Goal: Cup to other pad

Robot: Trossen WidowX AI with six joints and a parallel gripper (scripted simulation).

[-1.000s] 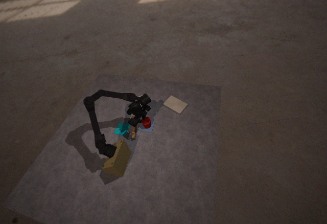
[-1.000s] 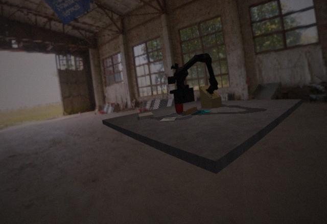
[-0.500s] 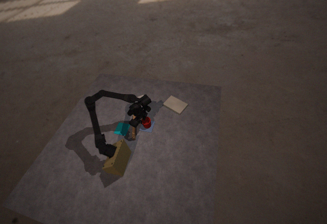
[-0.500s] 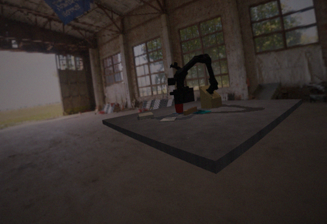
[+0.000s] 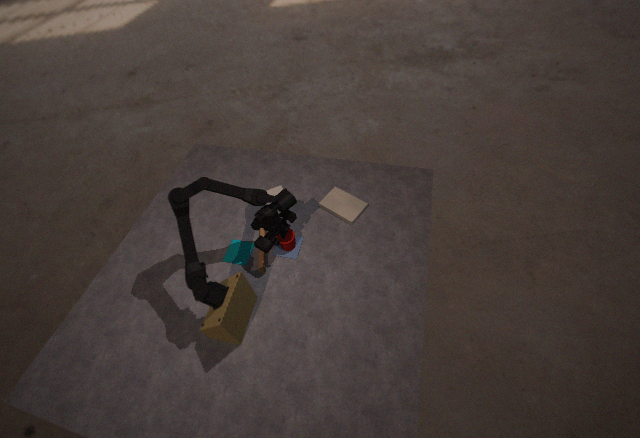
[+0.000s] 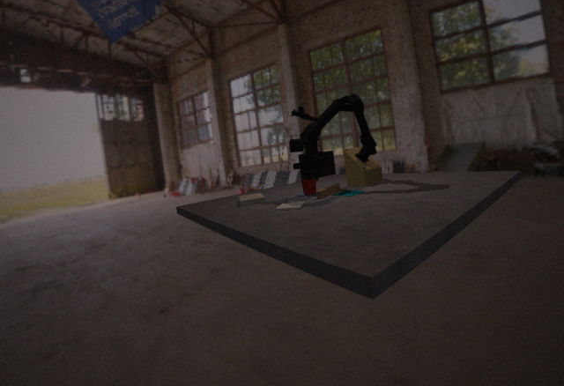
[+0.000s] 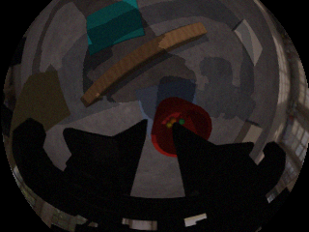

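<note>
Now: the red cup 20 mm ahead of my gripper tip, 20 mm to the right of it and 20 mm below it. Round my gripper tip: wooden bar (80 mm to the left, 60 mm below); then teal block (30 mm behind, 180 mm to the left, 70 mm below).
</note>
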